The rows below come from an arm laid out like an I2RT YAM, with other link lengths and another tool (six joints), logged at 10 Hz.
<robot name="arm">
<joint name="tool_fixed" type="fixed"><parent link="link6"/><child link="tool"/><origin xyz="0.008 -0.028 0.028" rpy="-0.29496 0 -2.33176"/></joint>
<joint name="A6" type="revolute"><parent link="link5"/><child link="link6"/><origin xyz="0 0.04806 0.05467" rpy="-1.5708 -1.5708 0"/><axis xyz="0 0 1"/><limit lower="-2.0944" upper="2.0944"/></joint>
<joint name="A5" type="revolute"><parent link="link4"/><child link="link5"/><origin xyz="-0.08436 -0.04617 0.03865" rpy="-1.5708 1.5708 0"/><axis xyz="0 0 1"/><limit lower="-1.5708" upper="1.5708"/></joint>
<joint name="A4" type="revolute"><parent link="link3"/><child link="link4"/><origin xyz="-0.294 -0.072 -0.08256" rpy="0 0 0"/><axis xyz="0 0 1"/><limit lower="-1.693" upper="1.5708"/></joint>
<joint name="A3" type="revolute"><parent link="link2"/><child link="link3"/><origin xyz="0.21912 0 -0.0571" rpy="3.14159 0 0"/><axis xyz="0 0 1"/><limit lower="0" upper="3.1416"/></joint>
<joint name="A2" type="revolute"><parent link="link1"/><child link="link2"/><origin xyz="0.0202 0.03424 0.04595" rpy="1.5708 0 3.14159"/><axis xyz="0 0 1"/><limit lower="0" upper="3.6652"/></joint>
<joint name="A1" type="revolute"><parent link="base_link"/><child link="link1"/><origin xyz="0 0 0.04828" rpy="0 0 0"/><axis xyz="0 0 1"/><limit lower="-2.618" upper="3.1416"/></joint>
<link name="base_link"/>
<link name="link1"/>
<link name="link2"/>
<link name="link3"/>
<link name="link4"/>
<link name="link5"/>
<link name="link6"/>
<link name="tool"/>
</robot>
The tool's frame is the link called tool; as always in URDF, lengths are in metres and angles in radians.
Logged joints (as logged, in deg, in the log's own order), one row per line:
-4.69, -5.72, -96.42, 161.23, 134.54, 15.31
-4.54, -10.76, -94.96, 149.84, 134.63, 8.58
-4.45, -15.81, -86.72, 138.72, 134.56, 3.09
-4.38, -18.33, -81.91, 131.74, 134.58, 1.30
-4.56, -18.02, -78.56, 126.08, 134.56, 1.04
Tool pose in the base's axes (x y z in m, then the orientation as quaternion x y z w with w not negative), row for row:
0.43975, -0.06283, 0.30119, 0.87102, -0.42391, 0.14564, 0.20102
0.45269, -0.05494, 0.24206, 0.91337, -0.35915, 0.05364, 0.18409
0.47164, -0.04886, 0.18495, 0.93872, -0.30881, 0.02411, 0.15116
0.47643, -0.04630, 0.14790, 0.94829, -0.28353, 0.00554, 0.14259
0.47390, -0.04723, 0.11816, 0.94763, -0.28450, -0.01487, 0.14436
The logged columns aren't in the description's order. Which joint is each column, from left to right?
Columns, left to right: A1, A6, A4, A3, A2, A5.
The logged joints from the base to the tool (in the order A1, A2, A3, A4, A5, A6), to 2 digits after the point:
-4.69, 134.54, 161.23, -96.42, 15.31, -5.72
-4.54, 134.63, 149.84, -94.96, 8.58, -10.76
-4.45, 134.56, 138.72, -86.72, 3.09, -15.81
-4.38, 134.58, 131.74, -81.91, 1.30, -18.33
-4.56, 134.56, 126.08, -78.56, 1.04, -18.02

